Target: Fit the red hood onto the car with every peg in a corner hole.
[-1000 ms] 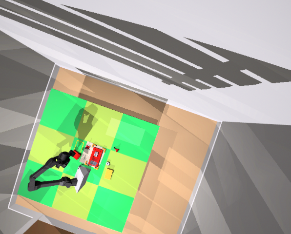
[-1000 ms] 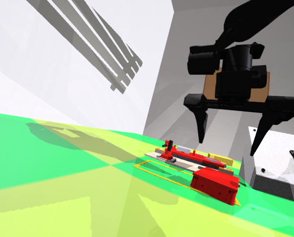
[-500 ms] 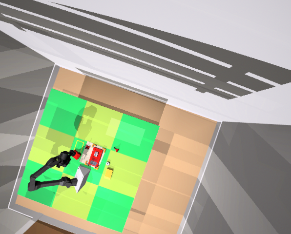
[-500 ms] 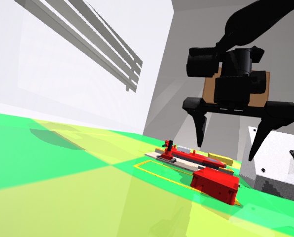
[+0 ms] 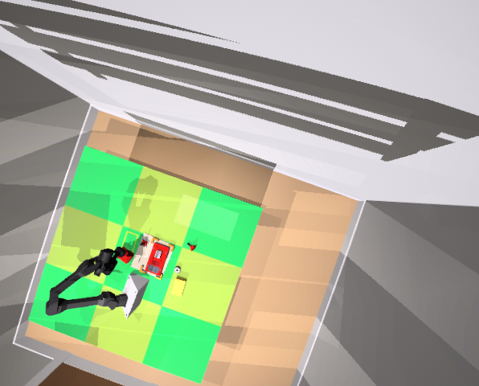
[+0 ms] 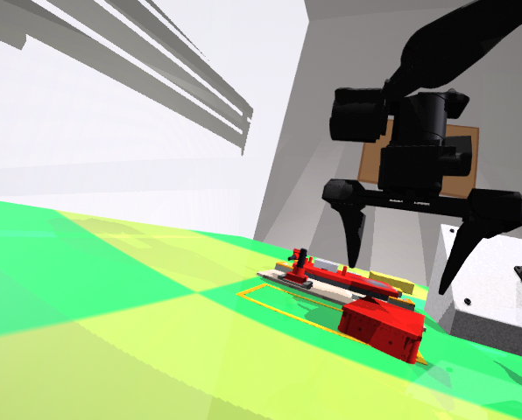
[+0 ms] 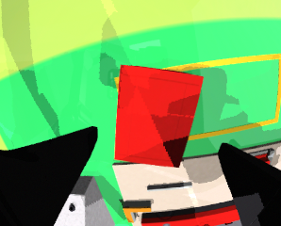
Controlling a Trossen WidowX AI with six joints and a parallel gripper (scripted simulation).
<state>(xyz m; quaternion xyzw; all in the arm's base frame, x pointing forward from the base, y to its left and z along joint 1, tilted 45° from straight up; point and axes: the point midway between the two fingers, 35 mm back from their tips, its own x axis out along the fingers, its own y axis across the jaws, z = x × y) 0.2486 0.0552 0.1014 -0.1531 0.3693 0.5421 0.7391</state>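
Now: gripper tip 4 cm above the red hood. The rest, counted from my gripper tip: jig (4 cm ahead, 20 cm to the right, 5 cm below); small white wheel (1 cm behind, 37 cm to the right, 5 cm below).
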